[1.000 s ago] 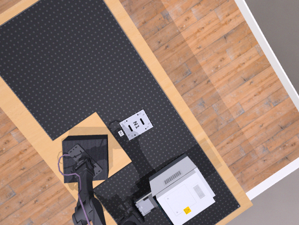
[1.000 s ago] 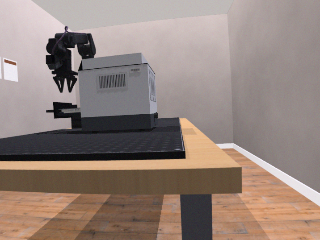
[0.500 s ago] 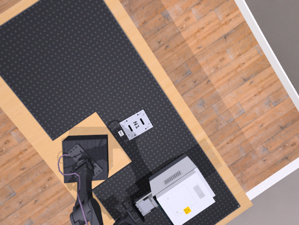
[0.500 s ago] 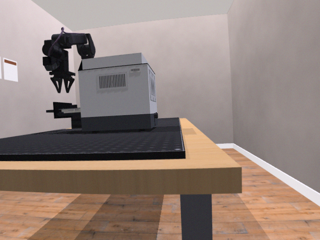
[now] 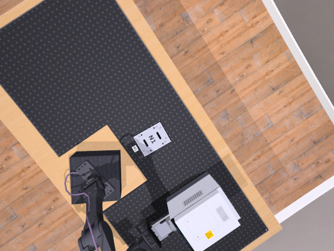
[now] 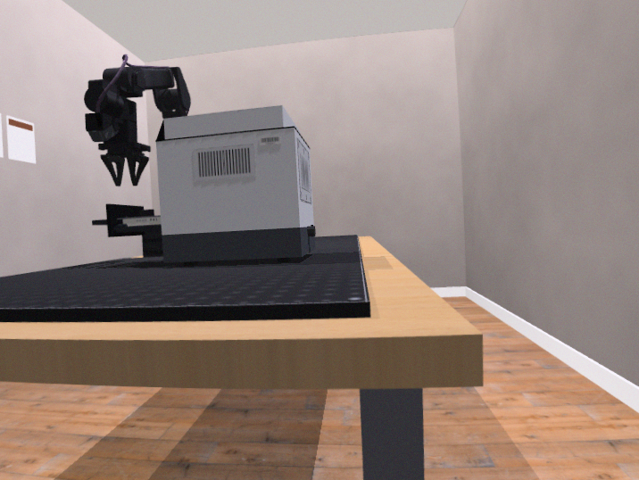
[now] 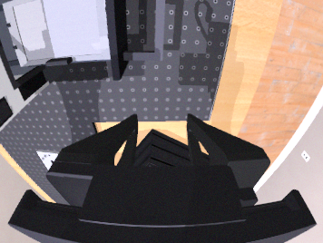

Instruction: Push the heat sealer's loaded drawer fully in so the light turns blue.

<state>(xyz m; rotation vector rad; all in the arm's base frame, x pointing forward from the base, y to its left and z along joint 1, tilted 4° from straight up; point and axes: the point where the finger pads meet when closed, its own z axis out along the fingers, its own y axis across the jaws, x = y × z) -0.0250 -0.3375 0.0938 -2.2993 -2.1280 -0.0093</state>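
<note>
The sealer drawer lies 100 mm ahead of my hand, 80 mm to the right of it and 110 mm below it. Also, from my hand: tag (240 mm ahead, 320 mm to the left, 200 mm below).
</note>
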